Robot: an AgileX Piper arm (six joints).
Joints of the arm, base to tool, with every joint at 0 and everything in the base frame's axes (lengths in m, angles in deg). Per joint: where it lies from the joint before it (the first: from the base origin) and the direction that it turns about. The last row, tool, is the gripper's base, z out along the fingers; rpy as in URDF.
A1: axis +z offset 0 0 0.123
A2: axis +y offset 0 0 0
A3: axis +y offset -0.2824 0 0.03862
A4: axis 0.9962 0 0.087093 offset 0.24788 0 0.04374
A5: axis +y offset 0 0 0
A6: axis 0.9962 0 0.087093 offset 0.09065 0 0.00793
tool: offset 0 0 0 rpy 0 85.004 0
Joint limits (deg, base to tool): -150..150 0..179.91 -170..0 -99.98..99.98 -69.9..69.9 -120..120
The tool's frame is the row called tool.
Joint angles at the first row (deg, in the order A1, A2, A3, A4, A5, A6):
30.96 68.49 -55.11 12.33 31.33 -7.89
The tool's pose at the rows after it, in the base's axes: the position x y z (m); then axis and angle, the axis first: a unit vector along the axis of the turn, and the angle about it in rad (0 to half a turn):
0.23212 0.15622 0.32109 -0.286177 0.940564 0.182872 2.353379
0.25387 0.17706 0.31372 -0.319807 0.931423 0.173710 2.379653
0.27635 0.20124 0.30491 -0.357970 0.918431 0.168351 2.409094
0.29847 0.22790 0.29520 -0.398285 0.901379 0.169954 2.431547
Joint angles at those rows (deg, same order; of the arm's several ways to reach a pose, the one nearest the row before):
31.74 74.28 -58.52 13.39 30.66 -10.56
32.82 80.87 -63.30 13.95 30.76 -14.02
33.96 87.97 -69.16 15.25 31.58 -18.37
35.09 95.26 -75.86 17.63 32.66 -23.74

